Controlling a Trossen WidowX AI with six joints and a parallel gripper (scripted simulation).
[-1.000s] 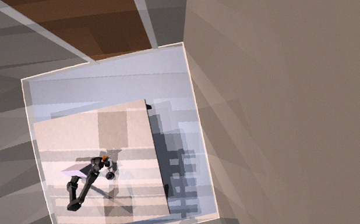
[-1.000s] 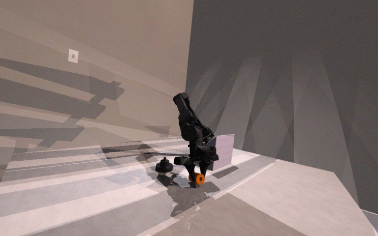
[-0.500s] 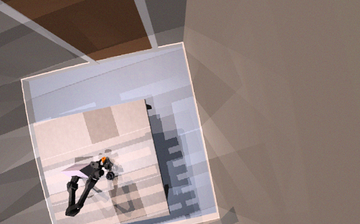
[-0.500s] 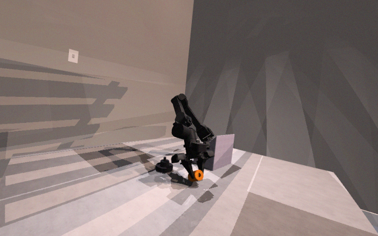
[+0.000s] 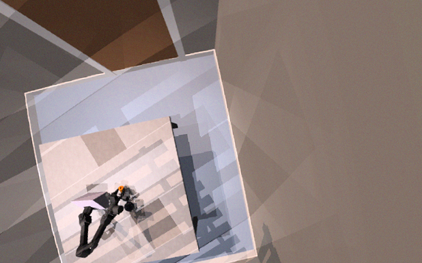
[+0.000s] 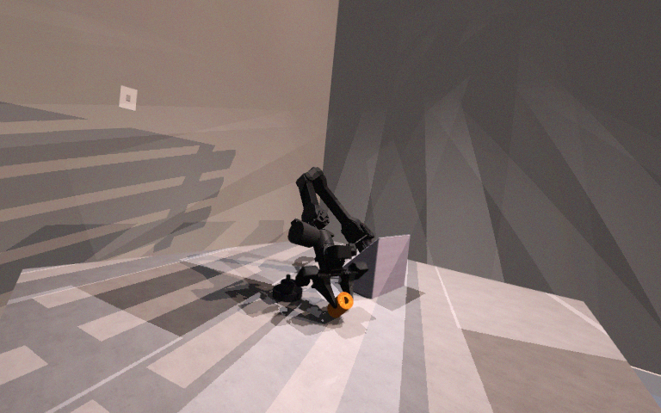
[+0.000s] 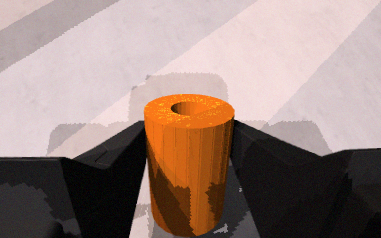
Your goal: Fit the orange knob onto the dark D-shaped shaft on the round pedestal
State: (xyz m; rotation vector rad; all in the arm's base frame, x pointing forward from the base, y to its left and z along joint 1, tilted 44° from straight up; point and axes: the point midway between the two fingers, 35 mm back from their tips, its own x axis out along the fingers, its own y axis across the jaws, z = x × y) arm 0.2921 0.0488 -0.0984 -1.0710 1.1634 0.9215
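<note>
My gripper tip is now 10 mm past the orange knob and 20 mm to the left of it. Also, from my gripper tip: dark round pedestal 20 mm ahead, 190 mm to the right, 10 mm below.
</note>
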